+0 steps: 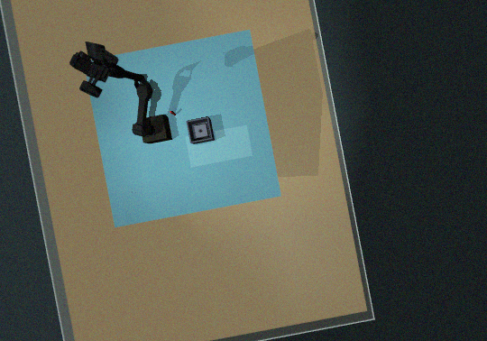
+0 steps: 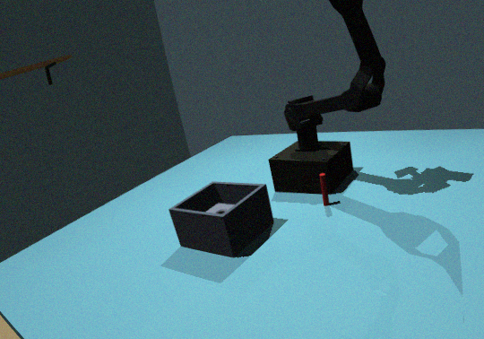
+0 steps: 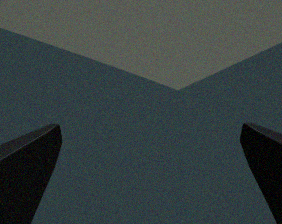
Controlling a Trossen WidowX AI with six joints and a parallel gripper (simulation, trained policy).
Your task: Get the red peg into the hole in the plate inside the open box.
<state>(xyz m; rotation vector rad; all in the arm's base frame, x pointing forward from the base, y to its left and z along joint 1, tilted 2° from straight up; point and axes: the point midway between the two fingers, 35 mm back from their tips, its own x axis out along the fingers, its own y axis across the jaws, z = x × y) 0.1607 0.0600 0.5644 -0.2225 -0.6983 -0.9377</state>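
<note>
The red peg lies 64 cm below my gripper tip, 3 cm to the left of it and 2 cm ahead of it. The rest, counted from my gripper tip: pale plate (63 cm below, 17 cm to the right, 17 cm ahead); dark box (65 cm below, 17 cm to the right, 17 cm ahead).
</note>
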